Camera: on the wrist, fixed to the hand. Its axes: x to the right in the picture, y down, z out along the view.
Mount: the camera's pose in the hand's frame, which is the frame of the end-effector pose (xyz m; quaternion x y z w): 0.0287 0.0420 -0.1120 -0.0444 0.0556 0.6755 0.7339
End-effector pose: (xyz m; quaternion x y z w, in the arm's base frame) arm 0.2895 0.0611 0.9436 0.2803 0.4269 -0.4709 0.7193
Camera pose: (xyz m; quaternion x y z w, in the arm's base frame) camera 0.2943 0.1555 0.8649 0.4883 0.1849 0.1748 0.8347
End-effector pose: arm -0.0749 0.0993 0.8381 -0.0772 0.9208 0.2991 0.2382
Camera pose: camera -0.1559 0.0675 0.9250 -0.5381 -0.7279 -0.4170 0.0819
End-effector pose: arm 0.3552 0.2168 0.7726 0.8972 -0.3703 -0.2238 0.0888
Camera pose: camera 0.3993 0.1661 0.8756 0.4168 -0.8629 -0.0708 0.2768
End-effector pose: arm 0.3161 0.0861 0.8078 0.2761 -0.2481 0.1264 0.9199
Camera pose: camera 0.3681 0.1870 0.7605 -0.0128 -0.3231 0.7185 0.6158
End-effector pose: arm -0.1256 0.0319 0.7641 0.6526 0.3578 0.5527 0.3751
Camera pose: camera -0.2304 0.0483 0.8263 -0.6732 0.1819 -0.7112 0.0890
